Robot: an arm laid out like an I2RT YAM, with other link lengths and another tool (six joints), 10 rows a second.
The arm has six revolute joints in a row. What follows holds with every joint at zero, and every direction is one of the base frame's.
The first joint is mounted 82.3 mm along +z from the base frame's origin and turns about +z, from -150 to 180 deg.
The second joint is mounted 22.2 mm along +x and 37.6 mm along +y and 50.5 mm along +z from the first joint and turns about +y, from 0 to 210 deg.
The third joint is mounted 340.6 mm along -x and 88.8 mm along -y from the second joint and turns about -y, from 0 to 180 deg.
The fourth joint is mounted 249.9 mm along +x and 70.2 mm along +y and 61.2 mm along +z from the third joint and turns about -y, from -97 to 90 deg.
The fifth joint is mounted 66.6 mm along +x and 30.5 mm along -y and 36.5 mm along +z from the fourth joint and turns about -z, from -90 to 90 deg.
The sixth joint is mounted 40.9 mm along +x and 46.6 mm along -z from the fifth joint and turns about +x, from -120 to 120 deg.
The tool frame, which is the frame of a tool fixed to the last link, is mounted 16 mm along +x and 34 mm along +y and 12 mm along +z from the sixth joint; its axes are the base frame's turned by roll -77.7, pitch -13.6 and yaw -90 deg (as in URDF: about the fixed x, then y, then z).
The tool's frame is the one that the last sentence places.
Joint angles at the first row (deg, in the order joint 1, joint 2, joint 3, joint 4, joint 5, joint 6):
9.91, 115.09, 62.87, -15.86, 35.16, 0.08
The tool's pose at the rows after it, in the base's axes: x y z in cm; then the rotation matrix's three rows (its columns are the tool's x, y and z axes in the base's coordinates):
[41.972, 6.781, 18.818], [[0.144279, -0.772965, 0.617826], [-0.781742, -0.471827, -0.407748], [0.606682, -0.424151, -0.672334]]
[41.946, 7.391, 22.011], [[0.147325, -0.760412, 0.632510], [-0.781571, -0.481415, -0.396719], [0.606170, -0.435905, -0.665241]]
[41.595, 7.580, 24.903], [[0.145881, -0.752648, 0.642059], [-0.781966, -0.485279, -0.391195], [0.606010, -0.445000, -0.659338]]
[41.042, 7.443, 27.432], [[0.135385, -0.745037, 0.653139], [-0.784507, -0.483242, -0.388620], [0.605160, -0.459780, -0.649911]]
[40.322, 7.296, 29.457], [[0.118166, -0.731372, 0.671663], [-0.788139, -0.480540, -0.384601], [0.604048, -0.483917, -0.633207]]
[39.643, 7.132, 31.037], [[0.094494, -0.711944, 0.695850], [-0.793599, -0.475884, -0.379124], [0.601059, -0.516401, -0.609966]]
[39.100, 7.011, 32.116], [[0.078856, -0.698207, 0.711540], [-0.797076, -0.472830, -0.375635], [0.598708, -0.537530, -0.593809]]
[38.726, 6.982, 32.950], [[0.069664, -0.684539, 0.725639], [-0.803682, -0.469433, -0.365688], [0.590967, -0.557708, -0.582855]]
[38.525, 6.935, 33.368], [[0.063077, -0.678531, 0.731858], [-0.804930, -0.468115, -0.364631], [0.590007, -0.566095, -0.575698]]
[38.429, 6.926, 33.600], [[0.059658, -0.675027, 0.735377], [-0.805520, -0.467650, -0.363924], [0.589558, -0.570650, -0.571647]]
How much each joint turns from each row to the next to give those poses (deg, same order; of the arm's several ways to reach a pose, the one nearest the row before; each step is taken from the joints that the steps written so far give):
1.49, -2.58, 3.24, -3.80, 0.00, -0.03
0.81, -2.73, 3.73, -5.68, -0.03, 0.00
0.35, -2.58, 3.11, -5.05, 0.01, -0.02
-0.02, -2.52, 2.21, -3.72, -0.03, 0.00
0.02, -2.51, 0.91, -1.75, 0.02, 0.00
-0.02, -2.34, 0.05, -0.08, -0.02, 0.00
-0.01, -1.66, 0.00, -0.14, 0.00, 0.00
0.00, -1.20, 0.08, 0.05, -0.46, 0.00
0.01, -0.61, 0.05, -0.02, 0.03, 0.00
0.02, -0.31, 0.06, -0.02, 0.02, 0.00

